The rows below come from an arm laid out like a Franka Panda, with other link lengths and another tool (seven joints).
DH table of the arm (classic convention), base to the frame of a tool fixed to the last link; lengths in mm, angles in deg. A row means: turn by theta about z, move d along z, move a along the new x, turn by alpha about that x. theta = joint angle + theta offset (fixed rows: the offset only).
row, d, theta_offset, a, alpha
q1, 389.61, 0, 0, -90
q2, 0, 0, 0, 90
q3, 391.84, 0, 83.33, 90
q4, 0, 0, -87.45, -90
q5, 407.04, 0, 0, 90
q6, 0, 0, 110.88, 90
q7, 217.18, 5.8, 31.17, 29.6
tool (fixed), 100.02, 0, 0, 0
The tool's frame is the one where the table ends.
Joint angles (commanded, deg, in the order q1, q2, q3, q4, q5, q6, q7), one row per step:
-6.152, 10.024, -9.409, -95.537, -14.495, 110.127, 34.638
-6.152, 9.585, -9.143, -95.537, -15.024, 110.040, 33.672
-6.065, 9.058, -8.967, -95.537, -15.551, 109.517, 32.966
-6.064, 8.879, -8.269, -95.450, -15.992, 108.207, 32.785
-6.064, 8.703, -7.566, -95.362, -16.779, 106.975, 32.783
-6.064, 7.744, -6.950, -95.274, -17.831, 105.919, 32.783
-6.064, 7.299, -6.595, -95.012, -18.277, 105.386, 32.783
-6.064, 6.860, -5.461, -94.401, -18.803, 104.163, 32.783
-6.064, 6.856, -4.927, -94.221, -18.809, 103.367, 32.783
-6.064, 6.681, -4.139, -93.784, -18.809, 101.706, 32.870
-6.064, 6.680, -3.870, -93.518, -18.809, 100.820, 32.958
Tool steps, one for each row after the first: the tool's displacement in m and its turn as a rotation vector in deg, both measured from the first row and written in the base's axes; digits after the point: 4 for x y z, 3 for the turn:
-0.0004, 0.0022, 0.0054, -0.496, 0.050, 1.304
-0.0032, 0.0042, 0.0107, -0.931, 0.356, 2.230
-0.0074, 0.0111, 0.0099, -1.030, 1.477, 2.839
-0.0116, 0.0163, 0.0098, -1.483, 2.561, 3.371
-0.0164, 0.0193, 0.0205, -2.359, 2.762, 3.887
-0.0176, 0.0214, 0.0276, -2.776, 2.665, 4.159
-0.0179, 0.0319, 0.0362, -3.163, 2.864, 5.000
-0.0194, 0.0378, 0.0357, -3.026, 3.410, 5.292
-0.0238, 0.0462, 0.0375, -2.808, 4.314, 5.485
-0.0263, 0.0488, 0.0377, -2.701, 4.850, 5.400

